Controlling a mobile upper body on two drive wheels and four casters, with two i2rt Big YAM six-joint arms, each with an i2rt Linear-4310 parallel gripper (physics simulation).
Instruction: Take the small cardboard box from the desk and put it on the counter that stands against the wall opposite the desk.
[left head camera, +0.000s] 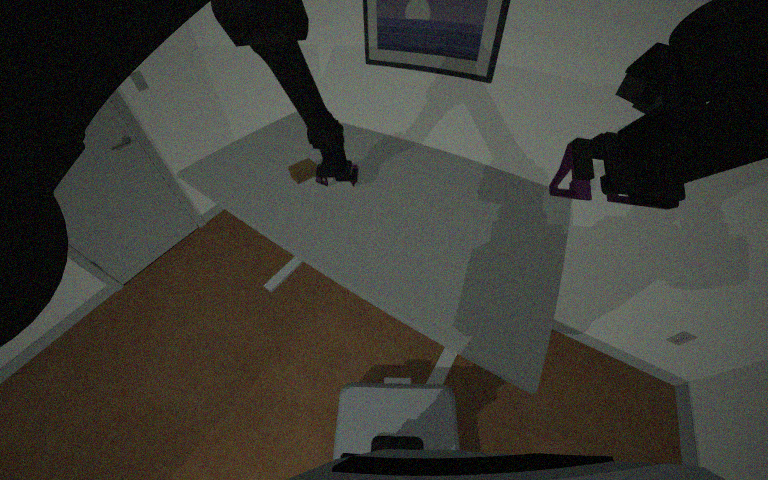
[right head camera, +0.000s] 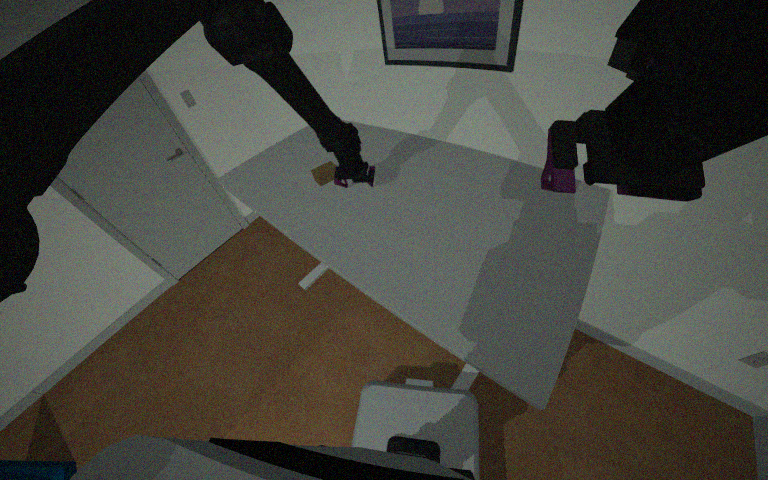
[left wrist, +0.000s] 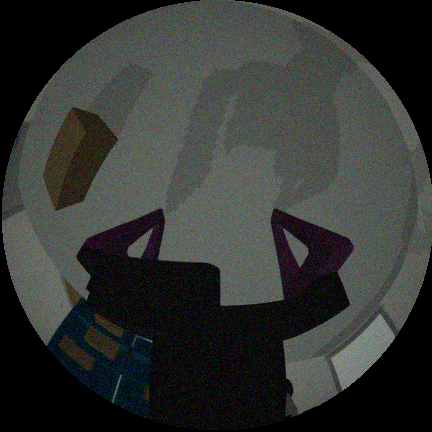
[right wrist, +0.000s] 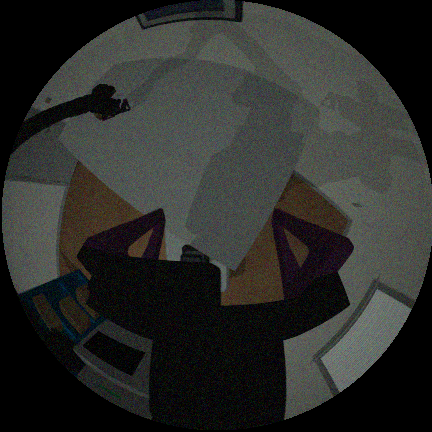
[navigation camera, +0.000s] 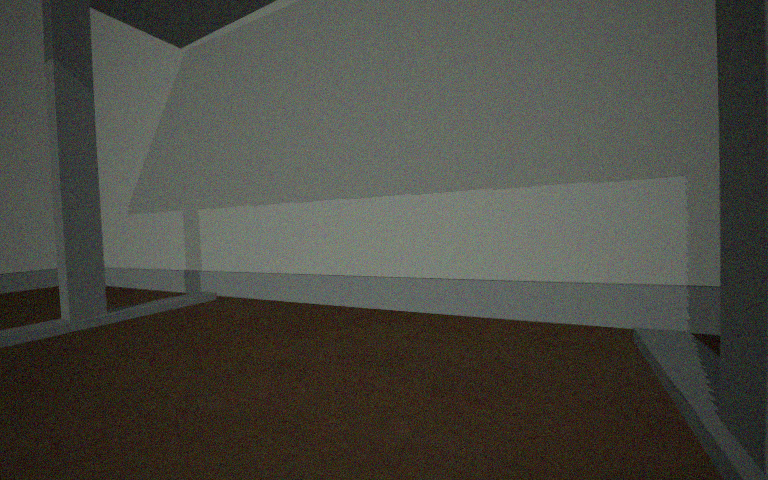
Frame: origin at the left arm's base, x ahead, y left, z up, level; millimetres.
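Seen in the pictures: left gripper, fingertip midpoint: (left head camera: 340, 185) (right head camera: 359, 186) (left wrist: 217, 214) (right wrist: 121, 111); right gripper, fingertip midpoint: (left head camera: 579, 193) (right head camera: 580, 186) (right wrist: 218, 213).
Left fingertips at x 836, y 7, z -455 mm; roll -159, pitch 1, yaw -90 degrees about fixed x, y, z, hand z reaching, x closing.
A point is followed by its place in that frame.
The small brown cardboard box (left head camera: 302, 170) @(x 871, y 151, z -413 mm) (right head camera: 323, 173) @(x 870, y 152, z -413 mm) (left wrist: 79, 157) @(x 895, y 126, z -420 mm) lies on the grey desk (left head camera: 385, 237) @(x 588, y -164, z -460 mm) (right head camera: 407, 237) @(x 589, y -190, z -460 mm) (left wrist: 240, 185) @(x 860, y -12, z -460 mm) (right wrist: 165, 125) @(x 685, y -242, z -460 mm), toward its far left part in the head views. My left gripper (left head camera: 338, 180) @(x 836, y 7, z -455 mm) (right head camera: 355, 181) @(x 836, y 7, z -455 mm) (left wrist: 217, 214) @(x 836, y 7, z -455 mm) is open and empty, low over the desk, just right of the box in the head views; in the left wrist view the box lies left of and beyond the fingers. My right gripper (left head camera: 599, 198) (right wrist: 218, 213) @(x 368, y -446, z -116 mm) is open and empty, high beyond the desk's right end in the head views. The counter cannot be made out with certainty.
A framed picture (left head camera: 433, 33) @(x 1194, y -322, z -20 mm) (right head camera: 450, 33) @(x 1189, y -330, z -42 mm) hangs on the wall behind the desk. A grey door (right head camera: 152, 181) @(x 1221, y 1786, z -574 mm) is at the left. A white chair (left head camera: 368, 413) (right head camera: 390, 418) stands at the desk's near edge. Desk legs (navigation camera: 82, 169) @(x 1212, y 476, z -1007 mm) (navigation camera: 741, 169) @(x 584, y -539, z -1153 mm) flank the navigation view. A blue shelf with brown boxes (left wrist: 102, 342) @(x -837, y 1370, z -741 mm) shows behind.
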